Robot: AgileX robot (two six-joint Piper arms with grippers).
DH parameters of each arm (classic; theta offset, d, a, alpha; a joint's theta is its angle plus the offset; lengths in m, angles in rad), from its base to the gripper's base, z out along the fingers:
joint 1: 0 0.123 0 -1.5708
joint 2: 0.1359 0 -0.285 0
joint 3: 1.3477 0 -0.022 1.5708
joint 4: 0 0.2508 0 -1.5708
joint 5: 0 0 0.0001 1.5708
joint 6: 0 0.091 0 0
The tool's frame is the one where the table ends.
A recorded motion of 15 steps. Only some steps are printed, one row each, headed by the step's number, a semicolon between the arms.
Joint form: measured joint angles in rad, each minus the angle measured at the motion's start. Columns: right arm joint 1, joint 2, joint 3, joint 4, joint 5, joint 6; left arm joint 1, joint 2, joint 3, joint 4, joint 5, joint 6.
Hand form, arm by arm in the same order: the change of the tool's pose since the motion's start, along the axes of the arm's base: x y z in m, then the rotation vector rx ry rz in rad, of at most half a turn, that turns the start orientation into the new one. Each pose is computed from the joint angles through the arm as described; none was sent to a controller.
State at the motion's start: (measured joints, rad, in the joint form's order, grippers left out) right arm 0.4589 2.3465 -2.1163 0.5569 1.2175 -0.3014; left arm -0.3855 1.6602 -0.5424 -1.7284 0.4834 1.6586
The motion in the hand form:
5: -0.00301 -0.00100 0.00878 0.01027 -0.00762 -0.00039; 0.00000 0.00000 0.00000 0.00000 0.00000 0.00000
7: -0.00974 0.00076 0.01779 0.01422 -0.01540 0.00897; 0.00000 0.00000 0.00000 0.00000 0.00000 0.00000
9: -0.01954 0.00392 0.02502 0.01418 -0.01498 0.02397; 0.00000 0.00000 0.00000 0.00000 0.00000 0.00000
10: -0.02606 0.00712 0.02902 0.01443 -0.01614 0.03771; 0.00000 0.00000 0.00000 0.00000 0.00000 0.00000
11: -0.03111 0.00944 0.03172 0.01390 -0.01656 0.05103; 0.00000 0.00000 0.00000 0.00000 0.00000 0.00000
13: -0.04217 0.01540 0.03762 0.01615 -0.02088 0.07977; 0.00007 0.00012 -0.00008 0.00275 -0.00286 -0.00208
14: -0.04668 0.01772 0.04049 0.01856 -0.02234 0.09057; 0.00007 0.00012 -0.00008 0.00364 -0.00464 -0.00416
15: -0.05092 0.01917 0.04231 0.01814 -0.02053 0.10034; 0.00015 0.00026 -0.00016 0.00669 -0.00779 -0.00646
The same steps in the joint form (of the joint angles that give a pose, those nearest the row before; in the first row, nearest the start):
5: 0.0000 -0.0236 0.0116 0.0058 0.0007 0.0000; 0.0000 0.0000 0.0000 0.0000 0.0000 0.0000
7: 0.0093 -0.0539 0.0332 0.0058 0.0007 0.0000; 0.0000 0.0000 0.0000 0.0000 0.0000 0.0000
9: 0.0243 -0.0883 0.0679 0.0058 0.0007 0.0000; 0.0000 0.0000 0.0000 0.0000 0.0000 0.0000
10: 0.0366 -0.1073 0.0867 0.0058 0.0007 -0.0018; 0.0000 0.0000 0.0000 0.0000 0.0000 0.0000
11: 0.0458 -0.1210 0.1006 0.0058 0.0025 -0.0056; 0.0000 0.0000 0.0000 0.0000 0.0000 0.0000
13: 0.0681 -0.1493 0.1282 0.0075 0.0023 -0.0138; 0.0000 0.0000 0.0000 -0.0001 -0.0018 0.0042
14: 0.0769 -0.1609 0.1380 0.0093 0.0029 -0.0160; 0.0000 0.0000 0.0000 -0.0001 -0.0018 0.0071
15: 0.0840 -0.1719 0.1501 0.0101 0.0049 -0.0180; 0.0000 0.0000 0.0000 0.0000 -0.0037 0.0116

